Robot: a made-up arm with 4 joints.
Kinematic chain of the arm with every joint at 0, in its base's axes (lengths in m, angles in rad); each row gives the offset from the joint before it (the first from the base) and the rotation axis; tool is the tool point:
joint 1: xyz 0 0 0.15 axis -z
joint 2: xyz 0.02 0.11 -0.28 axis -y
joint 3: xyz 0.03 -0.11 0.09 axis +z
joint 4: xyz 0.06 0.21 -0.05 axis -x
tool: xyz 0.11 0 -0.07
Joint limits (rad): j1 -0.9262..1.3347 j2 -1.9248..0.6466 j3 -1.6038..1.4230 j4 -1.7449..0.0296
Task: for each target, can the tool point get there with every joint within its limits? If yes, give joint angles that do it. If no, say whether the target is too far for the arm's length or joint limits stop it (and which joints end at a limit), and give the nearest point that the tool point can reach.
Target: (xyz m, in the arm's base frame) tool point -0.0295 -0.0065 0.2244
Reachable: no: joint limits stop it (at a limit: joint 1, joint 3, joint 4) | nearest point -0.1716 0.1199 0.0953 | short by 0.230 m
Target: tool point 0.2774 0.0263 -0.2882
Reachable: yes | joints 1.0252 -0.8812 0.0544 -0.4730
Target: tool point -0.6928 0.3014 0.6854
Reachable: no: too far | nearest point -0.1905 0.1033 0.0866 | short by 0.806 m
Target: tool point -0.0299 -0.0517 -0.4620
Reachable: yes | joints 0.3846 -1.6222 -1.1805 -0.7500
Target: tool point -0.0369 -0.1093 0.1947
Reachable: no: joint limits stop it (at a limit: joint 1, joint 2, joint 4) | nearest point -0.0210 -0.2768 0.1197 | short by 0.184 m
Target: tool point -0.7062 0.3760 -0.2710
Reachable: no: too far | nearest point -0.2501 0.1993 -0.2235 | short by 0.491 m
